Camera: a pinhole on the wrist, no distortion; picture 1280 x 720 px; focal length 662.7 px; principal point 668.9 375.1 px. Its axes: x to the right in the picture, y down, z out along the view. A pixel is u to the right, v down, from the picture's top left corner.
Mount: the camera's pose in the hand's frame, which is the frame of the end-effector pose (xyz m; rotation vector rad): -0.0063 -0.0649 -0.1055 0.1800 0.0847 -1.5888
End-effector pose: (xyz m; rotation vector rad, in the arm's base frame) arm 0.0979 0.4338 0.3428 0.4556 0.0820 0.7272
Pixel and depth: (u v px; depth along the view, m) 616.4 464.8 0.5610
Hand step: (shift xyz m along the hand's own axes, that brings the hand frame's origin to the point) 0.0354 -0.1166 0.4585
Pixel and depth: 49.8 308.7 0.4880
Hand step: -0.0775 0.3046 0.4484
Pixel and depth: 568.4 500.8 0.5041
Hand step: 0.0592 -0.0761 0.4090
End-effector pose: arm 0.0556 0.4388 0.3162 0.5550 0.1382 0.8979
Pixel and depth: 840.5 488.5 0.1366
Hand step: 0.0079 -0.1231 0.0244
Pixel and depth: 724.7 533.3 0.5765
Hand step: 0.0944 -0.2125 0.4617
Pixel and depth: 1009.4 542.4 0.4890
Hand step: 0.0822 -0.3973 0.3408
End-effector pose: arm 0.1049 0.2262 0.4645 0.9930 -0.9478 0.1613
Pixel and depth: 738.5 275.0 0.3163
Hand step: -0.0742 -0.1490 0.1974
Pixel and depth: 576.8 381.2 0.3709
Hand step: -0.0250 -0.0759 0.2683
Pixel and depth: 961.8 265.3 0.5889
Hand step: -0.1447 -0.4168 0.4247
